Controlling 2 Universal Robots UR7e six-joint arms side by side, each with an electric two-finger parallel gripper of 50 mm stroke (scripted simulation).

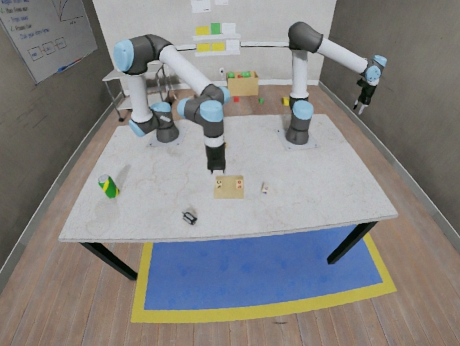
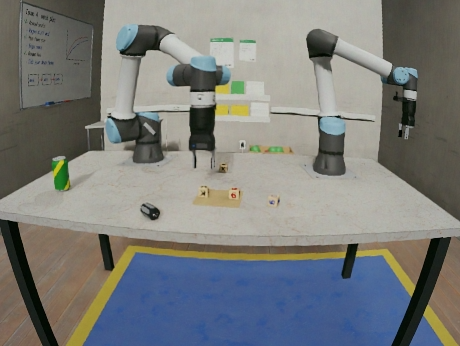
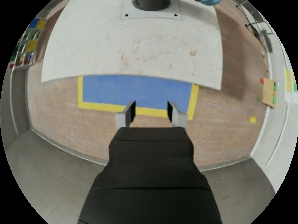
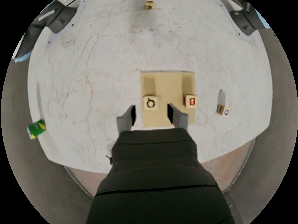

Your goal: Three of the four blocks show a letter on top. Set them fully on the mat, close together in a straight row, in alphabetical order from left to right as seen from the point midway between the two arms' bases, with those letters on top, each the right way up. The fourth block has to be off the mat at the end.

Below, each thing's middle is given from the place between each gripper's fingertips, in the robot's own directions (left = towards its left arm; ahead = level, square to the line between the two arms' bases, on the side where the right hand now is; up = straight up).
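Tan mat (image 4: 169,87): 50 mm to the left of my right hand (image 2: 203,168), 110 mm below it. Tan mat again: 51 cm ahead of my left hand, 80 cm to the right of it, 18 cm below it.
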